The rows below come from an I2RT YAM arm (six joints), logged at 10 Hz.
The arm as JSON. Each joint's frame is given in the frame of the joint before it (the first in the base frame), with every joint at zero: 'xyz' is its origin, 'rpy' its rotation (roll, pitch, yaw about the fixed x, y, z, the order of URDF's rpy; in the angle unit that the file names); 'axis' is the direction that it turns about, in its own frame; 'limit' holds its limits. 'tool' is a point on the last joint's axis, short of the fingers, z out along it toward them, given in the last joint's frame.
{
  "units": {
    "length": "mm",
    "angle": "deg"
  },
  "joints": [
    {
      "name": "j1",
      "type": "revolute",
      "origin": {
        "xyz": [
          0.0,
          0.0,
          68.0
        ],
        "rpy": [
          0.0,
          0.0,
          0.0
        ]
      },
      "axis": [
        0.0,
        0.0,
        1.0
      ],
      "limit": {
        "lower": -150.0,
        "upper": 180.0
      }
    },
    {
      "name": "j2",
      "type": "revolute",
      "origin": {
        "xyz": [
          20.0,
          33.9,
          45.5
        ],
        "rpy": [
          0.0,
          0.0,
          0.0
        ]
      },
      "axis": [
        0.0,
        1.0,
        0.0
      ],
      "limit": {
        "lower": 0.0,
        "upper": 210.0
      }
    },
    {
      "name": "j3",
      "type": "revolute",
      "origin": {
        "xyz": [
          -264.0,
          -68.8,
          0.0
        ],
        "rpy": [
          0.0,
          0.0,
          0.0
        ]
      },
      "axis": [
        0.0,
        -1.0,
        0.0
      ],
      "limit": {
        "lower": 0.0,
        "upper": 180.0
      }
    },
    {
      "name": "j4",
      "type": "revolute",
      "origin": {
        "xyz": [
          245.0,
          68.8,
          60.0
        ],
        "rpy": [
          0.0,
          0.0,
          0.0
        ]
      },
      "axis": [
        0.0,
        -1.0,
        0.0
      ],
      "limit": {
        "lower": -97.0,
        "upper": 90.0
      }
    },
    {
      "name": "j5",
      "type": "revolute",
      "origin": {
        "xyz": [
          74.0,
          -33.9,
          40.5
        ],
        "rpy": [
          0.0,
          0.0,
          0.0
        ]
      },
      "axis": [
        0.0,
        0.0,
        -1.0
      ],
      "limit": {
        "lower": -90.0,
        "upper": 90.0
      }
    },
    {
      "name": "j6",
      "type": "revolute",
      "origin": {
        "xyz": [
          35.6,
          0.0,
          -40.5
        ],
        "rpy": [
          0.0,
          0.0,
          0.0
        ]
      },
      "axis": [
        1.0,
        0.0,
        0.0
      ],
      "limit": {
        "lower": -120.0,
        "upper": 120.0
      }
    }
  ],
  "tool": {
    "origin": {
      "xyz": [
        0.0,
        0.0,
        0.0
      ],
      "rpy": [
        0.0,
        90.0,
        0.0
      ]
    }
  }
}
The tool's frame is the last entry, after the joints.
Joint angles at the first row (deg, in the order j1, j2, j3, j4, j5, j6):
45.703, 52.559, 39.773, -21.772, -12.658, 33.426
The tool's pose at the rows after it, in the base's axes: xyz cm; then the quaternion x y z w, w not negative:
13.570 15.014 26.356 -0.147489 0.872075 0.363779 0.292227
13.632 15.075 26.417 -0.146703 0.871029 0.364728 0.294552
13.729 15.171 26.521 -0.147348 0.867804 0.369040 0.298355
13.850 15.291 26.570 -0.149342 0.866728 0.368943 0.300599
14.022 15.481 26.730 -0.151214 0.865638 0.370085 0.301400
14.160 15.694 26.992 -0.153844 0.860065 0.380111 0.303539
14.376 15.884 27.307 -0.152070 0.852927 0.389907 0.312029
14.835 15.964 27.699 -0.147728 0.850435 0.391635 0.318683
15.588 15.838 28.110 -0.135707 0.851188 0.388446 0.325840
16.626 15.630 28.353 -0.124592 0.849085 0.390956 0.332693
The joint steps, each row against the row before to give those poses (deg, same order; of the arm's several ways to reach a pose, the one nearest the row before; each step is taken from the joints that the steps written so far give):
0.021, 0.475, -0.045, -0.235, 0.241, -0.461
0.017, 0.139, 0.081, 0.371, 0.125, 0.072
-0.038, 0.155, 0.027, 0.874, -0.178, 0.007
-0.001, 0.405, 0.198, 0.392, 0.038, -0.275
0.002, 0.643, 0.550, 0.261, -0.144, -0.162
0.000, 0.379, 0.328, 1.165, -0.830, 0.148
-0.100, 0.304, 0.198, 1.842, -0.252, 0.375
-0.733, 0.787, 0.933, 0.598, -0.112, -0.041
-1.600, 1.048, 1.266, 0.073, 0.006, 0.035
-2.346, 1.400, 0.881, 1.226, -1.187, -0.109

